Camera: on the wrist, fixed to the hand. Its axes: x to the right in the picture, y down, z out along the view.
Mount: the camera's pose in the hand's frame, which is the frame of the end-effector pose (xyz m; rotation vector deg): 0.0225 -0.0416 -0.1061 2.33 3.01 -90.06
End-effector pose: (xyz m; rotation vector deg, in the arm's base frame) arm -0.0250 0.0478 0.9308 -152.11 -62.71 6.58
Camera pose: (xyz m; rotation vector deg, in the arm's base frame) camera -0.0189 0.0691 1.0448 -62.31 -150.01 -13.38
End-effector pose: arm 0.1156 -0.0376 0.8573 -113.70 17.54 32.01
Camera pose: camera 0.1802 -0.1122 0.9187 -91.10 -65.02 -29.39
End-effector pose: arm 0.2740 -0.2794 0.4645 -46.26 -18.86 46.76
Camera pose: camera 0.3685 -0.3338 0.4245 -18.33 -42.20 -38.36
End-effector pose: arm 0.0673 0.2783 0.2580 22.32 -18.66 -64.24
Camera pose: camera 0.0898 0.2565 0.1461 42.24 4.96 -150.45
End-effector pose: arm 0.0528 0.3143 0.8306 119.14 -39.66 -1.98
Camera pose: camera 0.1207 0.4020 0.8651 121.91 62.07 -46.78
